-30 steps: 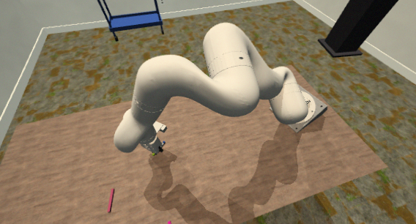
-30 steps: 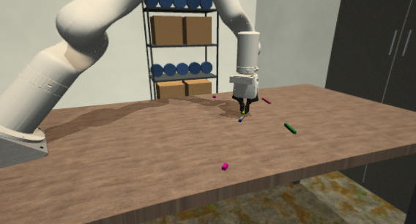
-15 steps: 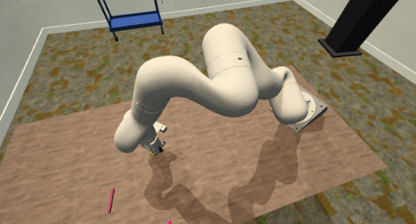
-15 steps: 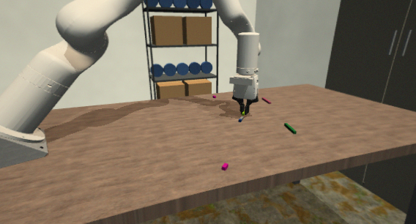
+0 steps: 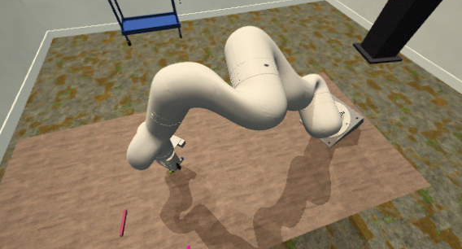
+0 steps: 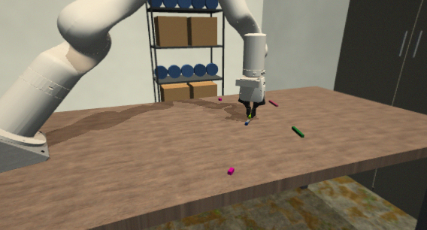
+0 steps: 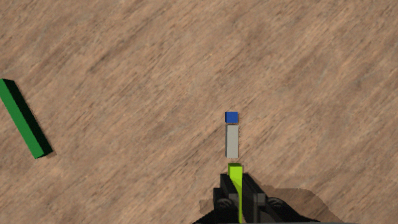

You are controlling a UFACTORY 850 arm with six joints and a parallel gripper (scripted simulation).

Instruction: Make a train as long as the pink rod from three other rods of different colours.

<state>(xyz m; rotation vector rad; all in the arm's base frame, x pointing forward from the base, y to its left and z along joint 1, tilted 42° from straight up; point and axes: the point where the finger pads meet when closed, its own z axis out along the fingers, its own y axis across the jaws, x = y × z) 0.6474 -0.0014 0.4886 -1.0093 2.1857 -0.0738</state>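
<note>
My gripper is now 20 mm above the lime rod. Round my hand: blue rod (40 mm behind, 50 mm to the right, 30 mm below); then grey rod (20 mm behind, 40 mm to the right, 30 mm below); then green rod (130 mm ahead, 160 mm to the right, 30 mm below).
</note>
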